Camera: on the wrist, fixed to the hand. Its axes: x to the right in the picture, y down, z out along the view.
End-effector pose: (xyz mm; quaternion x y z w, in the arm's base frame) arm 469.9 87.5 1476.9 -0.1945 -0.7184 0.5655 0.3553
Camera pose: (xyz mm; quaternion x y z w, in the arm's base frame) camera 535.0 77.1 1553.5 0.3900 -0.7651 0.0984 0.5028
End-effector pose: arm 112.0 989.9 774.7 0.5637 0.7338 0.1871 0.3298
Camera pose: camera 23.3 942.8 763.1 -0.1120 0.8290 -0.0838 0.5416
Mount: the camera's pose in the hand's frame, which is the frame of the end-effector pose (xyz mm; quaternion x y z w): -28.6 -83.8 -48.8 -0.1256 -0.1503 -0.6784 0.7081
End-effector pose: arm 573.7 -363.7 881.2 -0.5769 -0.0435 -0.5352 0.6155
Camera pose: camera 474.7 -363.2 901.5 0.5367 0.4475 0.7153 0.0062
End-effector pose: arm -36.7 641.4 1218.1 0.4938 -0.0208 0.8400 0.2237
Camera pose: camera -31.7 719.1 1153.6 0.4619 0.1811 0.3662 0.7872
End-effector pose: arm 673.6 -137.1 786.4 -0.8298 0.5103 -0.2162 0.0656
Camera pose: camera 710.4 -67.2 849.5 0.9745 0.1843 0.0088 0.1277
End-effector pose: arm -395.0 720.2 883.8 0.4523 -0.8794 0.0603 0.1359
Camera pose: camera -302.1 704.8 920.6 0.9088 -0.3439 -0.2279 0.0618
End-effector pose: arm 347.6 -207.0 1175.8 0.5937 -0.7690 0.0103 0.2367
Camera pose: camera 446.9 -191.2 1186.1 0.9139 -0.1786 -0.3391 0.1336
